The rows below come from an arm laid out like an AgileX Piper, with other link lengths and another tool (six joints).
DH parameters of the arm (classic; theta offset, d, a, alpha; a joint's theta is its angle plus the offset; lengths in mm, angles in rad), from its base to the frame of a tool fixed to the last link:
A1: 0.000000 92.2 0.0 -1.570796
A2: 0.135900 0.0 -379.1 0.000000
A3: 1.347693 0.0 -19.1 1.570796
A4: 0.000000 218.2 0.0 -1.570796
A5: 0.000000 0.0 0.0 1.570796
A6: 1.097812 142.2 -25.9 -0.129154
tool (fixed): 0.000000 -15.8 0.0 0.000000
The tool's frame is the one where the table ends.
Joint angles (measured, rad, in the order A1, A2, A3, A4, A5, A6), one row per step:
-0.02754, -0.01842, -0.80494, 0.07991, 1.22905, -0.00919
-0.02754, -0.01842, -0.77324, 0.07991, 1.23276, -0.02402
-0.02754, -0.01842, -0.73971, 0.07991, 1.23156, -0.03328
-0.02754, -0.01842, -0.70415, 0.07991, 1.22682, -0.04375
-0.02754, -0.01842, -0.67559, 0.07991, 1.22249, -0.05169
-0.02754, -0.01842, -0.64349, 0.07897, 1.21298, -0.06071
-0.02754, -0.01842, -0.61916, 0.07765, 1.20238, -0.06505
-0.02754, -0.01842, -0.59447, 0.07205, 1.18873, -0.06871
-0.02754, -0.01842, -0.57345, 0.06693, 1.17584, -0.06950
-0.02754, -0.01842, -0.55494, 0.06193, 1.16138, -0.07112
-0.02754, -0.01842, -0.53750, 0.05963, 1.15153, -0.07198
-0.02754, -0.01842, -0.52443, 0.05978, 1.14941, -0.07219
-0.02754, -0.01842, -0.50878, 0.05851, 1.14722, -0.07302
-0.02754, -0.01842, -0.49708, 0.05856, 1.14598, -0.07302
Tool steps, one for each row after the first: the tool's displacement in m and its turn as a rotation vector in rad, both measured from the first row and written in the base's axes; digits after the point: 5 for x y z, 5 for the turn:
0.00472, 0.00003, -0.00790, -0.01325, 0.03466, 0.00505
0.00958, -0.00002, -0.01595, -0.02089, 0.06652, 0.00840
0.01459, -0.00007, -0.02422, -0.02939, 0.09681, 0.01225
0.01843, -0.00011, -0.03095, -0.03570, 0.12063, 0.01534
0.02275, -0.00028, -0.03809, -0.04333, 0.14281, 0.01800
0.02601, -0.00052, -0.04325, -0.04715, 0.15639, 0.01848
0.02929, -0.00128, -0.04820, -0.05333, 0.16752, 0.01550
0.03204, -0.00198, -0.05237, -0.05682, 0.17587, 0.01183
0.03455, -0.00265, -0.05571, -0.06117, 0.18010, 0.00848
0.03670, -0.00300, -0.05939, -0.06301, 0.18777, 0.00708
0.03802, -0.00302, -0.06281, -0.06268, 0.19870, 0.00755
0.03951, -0.00321, -0.06694, -0.06390, 0.21217, 0.00742
0.04057, -0.00323, -0.07011, -0.06350, 0.22262, 0.00776

